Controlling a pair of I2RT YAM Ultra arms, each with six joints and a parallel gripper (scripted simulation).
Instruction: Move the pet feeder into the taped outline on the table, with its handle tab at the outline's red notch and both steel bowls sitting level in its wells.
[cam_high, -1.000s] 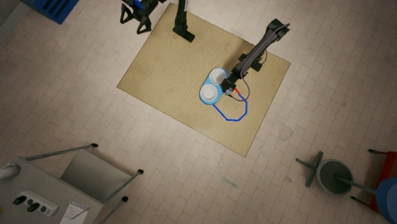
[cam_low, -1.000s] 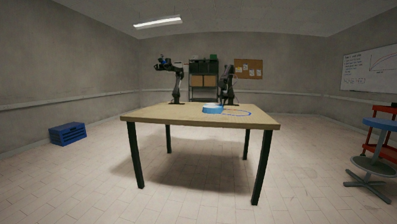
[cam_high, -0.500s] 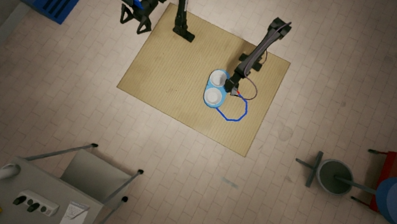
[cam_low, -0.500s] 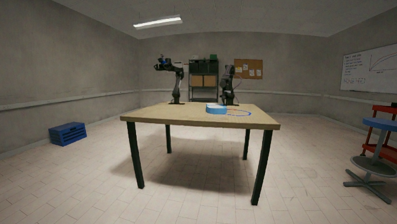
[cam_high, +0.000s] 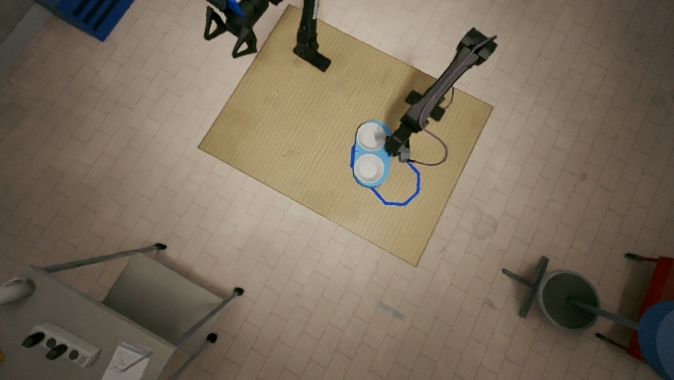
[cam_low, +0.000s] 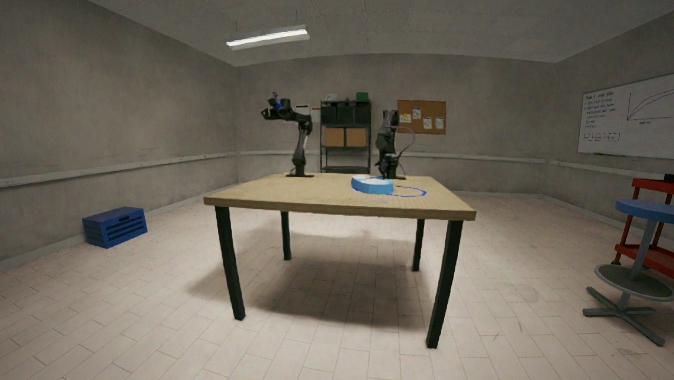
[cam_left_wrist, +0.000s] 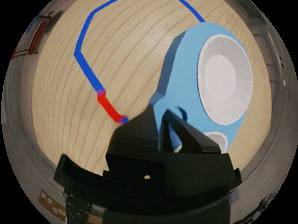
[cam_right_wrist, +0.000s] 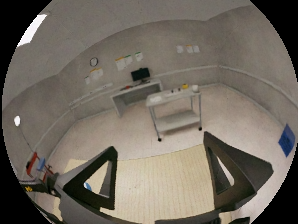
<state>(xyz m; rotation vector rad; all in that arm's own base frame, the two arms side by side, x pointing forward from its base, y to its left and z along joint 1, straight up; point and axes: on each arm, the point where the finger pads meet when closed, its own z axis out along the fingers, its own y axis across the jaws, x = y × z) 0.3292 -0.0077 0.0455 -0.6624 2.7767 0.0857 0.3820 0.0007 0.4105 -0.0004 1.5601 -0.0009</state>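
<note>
Now: the light blue pet feeder 20 mm ahead of my left hand, 80 mm to the right of it and 20 mm below it.
</note>
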